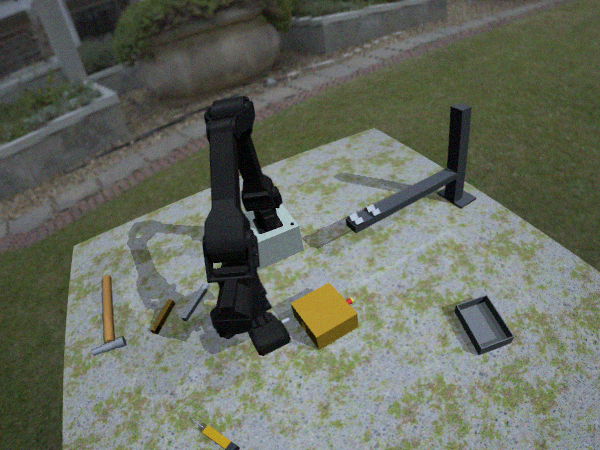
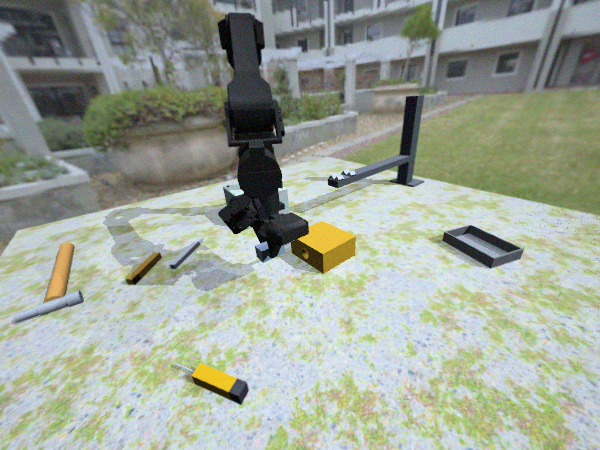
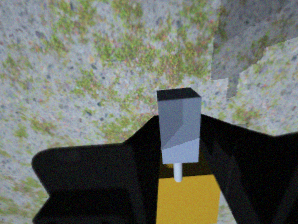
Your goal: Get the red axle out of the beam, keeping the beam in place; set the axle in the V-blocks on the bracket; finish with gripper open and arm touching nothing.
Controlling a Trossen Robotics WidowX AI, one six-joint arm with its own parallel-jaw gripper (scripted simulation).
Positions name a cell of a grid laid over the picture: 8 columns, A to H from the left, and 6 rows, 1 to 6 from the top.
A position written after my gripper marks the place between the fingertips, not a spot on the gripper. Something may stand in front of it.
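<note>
A grey block tool is held by my gripper (image 2: D4). A yellow beam (image 1: E5) (image 2: E4) is visible, as is a dark tray (image 1: G5) (image 2: G4). I also see a dark bracket (image 1: G3). A yellow-and-black tool (image 2: D6) is visible; in image 3 it is out of frame. A hammer (image 2: A4) (image 1: B5) is visible as well; in image 3 it is out of frame.
</note>
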